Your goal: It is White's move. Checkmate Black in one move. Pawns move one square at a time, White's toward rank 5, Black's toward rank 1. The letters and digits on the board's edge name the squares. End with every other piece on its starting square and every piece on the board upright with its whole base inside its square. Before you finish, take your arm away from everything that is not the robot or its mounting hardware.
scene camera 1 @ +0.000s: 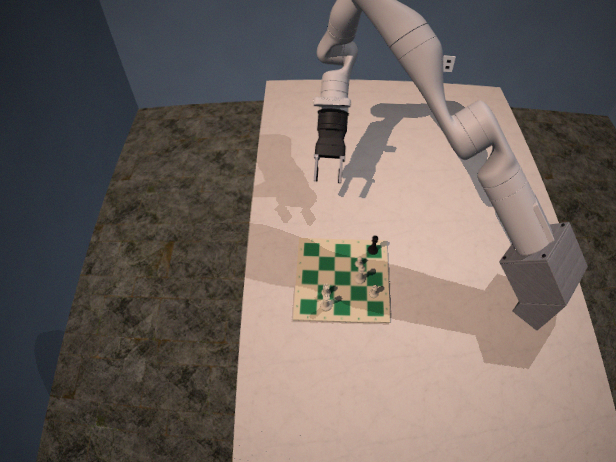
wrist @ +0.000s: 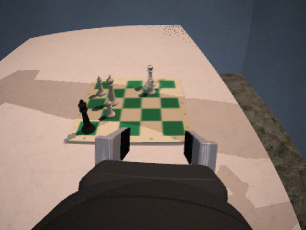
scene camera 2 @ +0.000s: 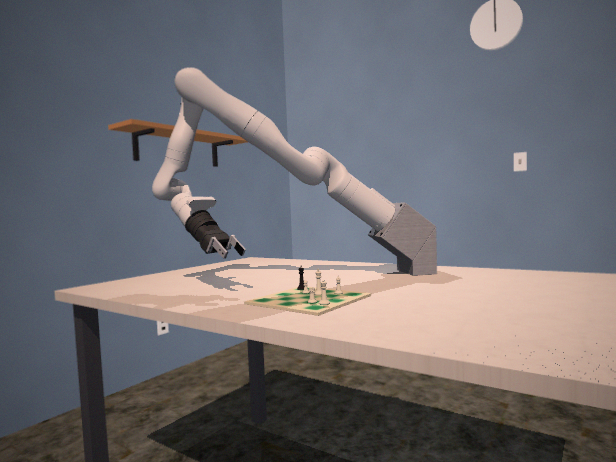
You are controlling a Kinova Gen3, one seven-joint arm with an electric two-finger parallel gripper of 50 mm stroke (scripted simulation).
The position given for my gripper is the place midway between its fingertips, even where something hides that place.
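In scene camera 1 I see my gripper [scene camera 1: 327, 182]. The wrist view shows my gripper [wrist: 157, 141] as well, and in scene camera 2 there is again my gripper [scene camera 2: 234, 254].
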